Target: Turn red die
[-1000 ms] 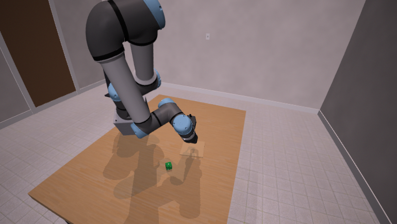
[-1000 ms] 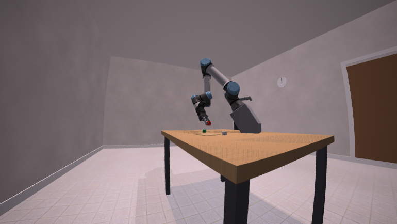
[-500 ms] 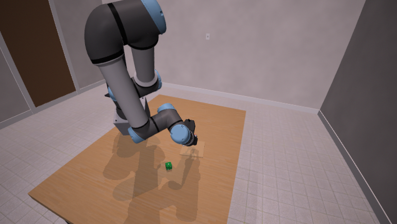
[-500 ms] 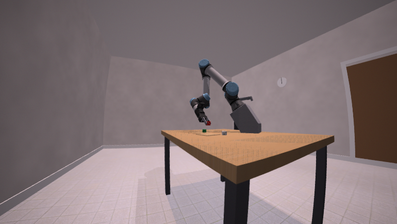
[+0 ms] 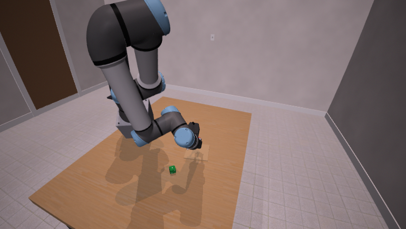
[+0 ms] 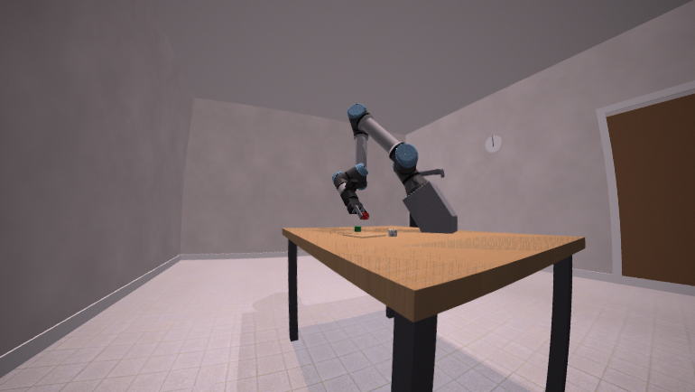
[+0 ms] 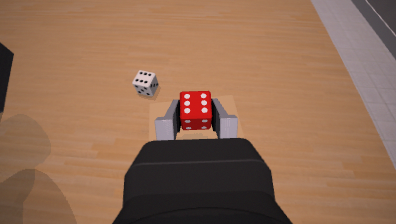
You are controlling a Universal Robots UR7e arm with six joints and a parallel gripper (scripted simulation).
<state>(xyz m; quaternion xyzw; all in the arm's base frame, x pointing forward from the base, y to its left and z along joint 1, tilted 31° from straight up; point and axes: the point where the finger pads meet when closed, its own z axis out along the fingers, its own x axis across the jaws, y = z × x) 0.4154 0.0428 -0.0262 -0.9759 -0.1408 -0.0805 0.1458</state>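
The tan mat is 1 cm to the left of my hand and 9 cm below it. Round my hand: red die 1 cm to the left, 1 cm below; then white die 10 cm behind, 9 cm to the left, 8 cm below; then green die 6 cm behind, 19 cm to the right, 8 cm below.
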